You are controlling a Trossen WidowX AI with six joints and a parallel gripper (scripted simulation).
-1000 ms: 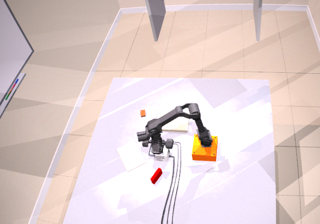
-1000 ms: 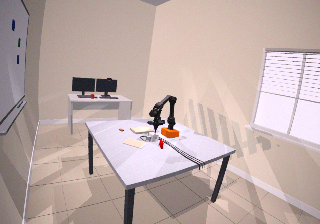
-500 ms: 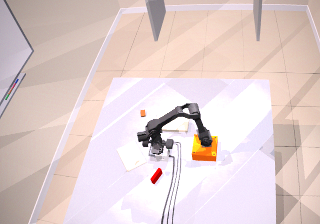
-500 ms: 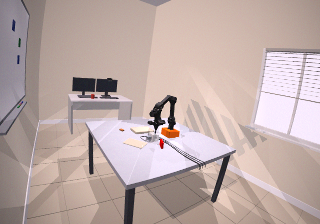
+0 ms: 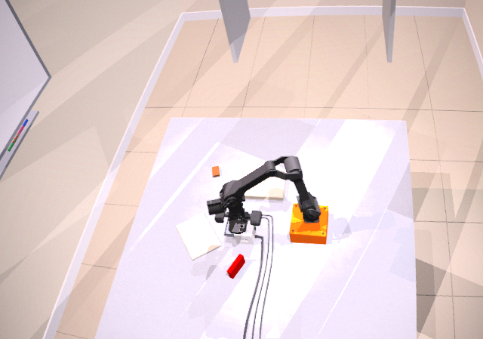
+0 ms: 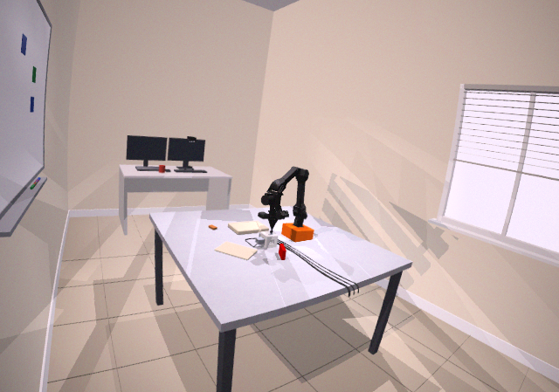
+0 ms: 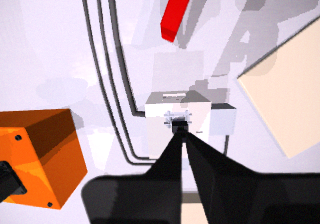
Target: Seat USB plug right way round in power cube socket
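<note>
Right now the USB plug is 2 cm below my gripper tip. The rest, counted from my gripper tip: red block (14 cm to the left, 9 cm below, 4 cm ahead); book (29 cm to the right, 10 cm below, 7 cm behind); orange block (40 cm to the right, 16 cm ahead, 11 cm below).
</note>
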